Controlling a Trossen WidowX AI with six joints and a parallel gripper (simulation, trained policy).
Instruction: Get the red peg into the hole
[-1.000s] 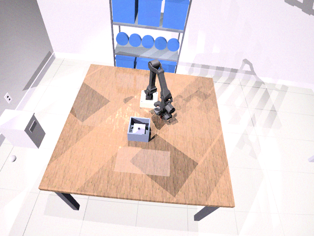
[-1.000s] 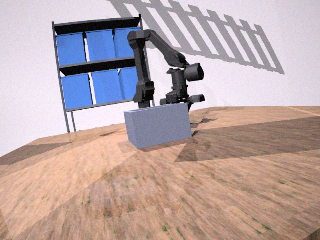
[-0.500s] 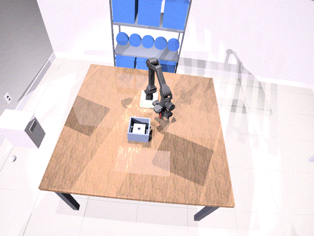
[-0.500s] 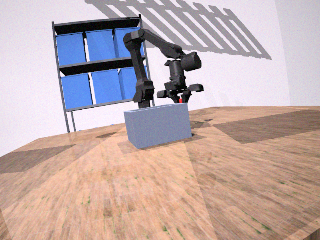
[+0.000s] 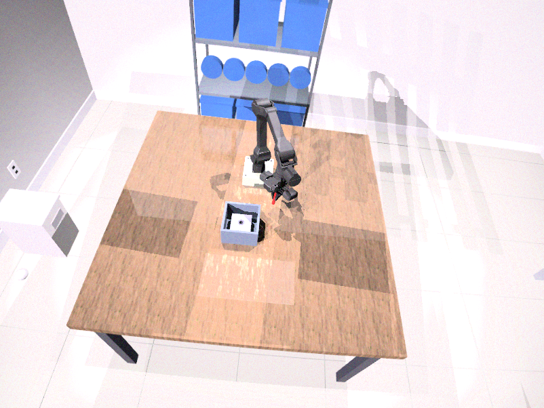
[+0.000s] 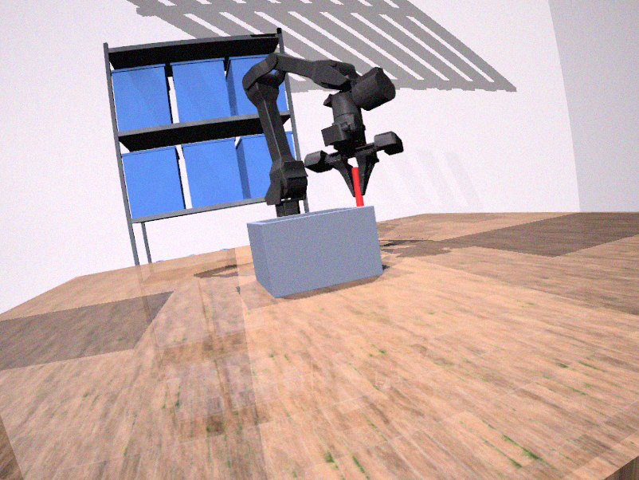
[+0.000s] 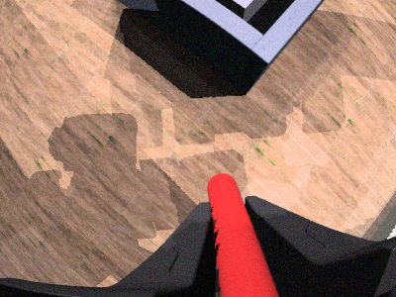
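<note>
My gripper tip is now 140 mm to the left of the grey plate, 100 mm short of it and 70 mm above it. From my gripper tip the other things lie so: grey-blue box: 140 mm to the right, 100 mm ahead, 90 mm below; red peg: 10 mm above.
</note>
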